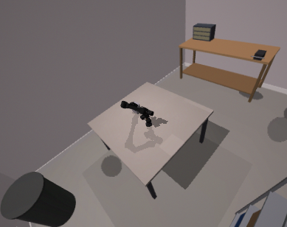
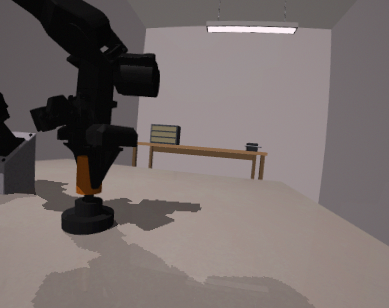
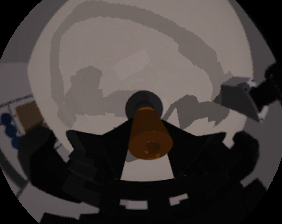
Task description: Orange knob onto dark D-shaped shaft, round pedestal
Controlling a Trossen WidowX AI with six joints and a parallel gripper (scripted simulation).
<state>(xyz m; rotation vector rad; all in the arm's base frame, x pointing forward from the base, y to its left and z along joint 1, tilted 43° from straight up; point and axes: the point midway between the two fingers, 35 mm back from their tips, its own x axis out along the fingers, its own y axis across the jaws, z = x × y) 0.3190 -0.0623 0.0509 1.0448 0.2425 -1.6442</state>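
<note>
The dark shaft is 4 cm below my gripper tip. From my gripper tip the other things lie so: orange knob 2 cm above.
</note>
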